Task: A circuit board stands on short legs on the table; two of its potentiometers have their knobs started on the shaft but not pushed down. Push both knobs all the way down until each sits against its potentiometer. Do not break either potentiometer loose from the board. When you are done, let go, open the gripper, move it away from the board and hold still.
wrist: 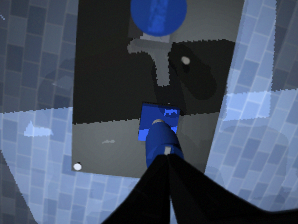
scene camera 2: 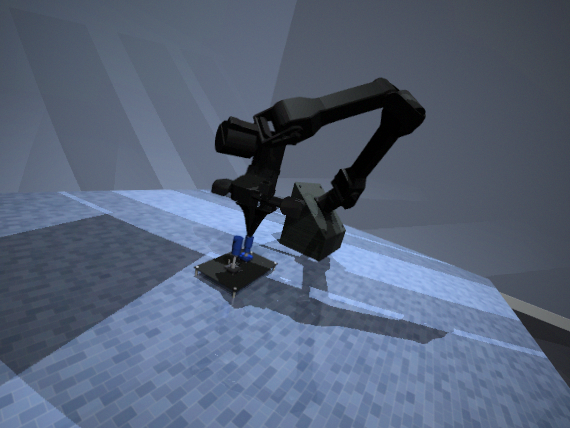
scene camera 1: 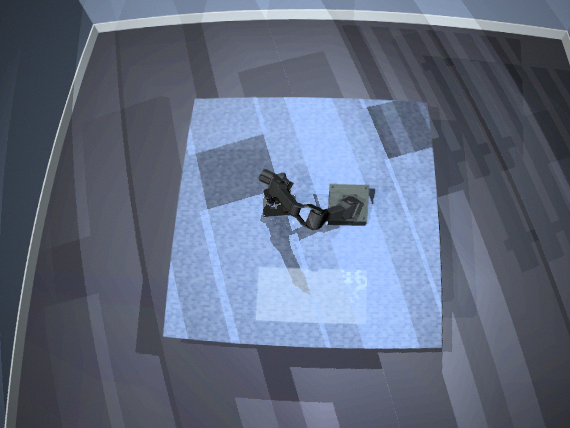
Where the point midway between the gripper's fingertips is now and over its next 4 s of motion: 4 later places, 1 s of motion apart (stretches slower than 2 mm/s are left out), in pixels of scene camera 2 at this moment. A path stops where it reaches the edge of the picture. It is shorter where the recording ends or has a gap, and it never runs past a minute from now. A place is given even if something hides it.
My gripper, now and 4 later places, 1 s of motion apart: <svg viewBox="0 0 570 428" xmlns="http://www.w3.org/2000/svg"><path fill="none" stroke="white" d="M249 236L249 239L251 234L240 225L238 235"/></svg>
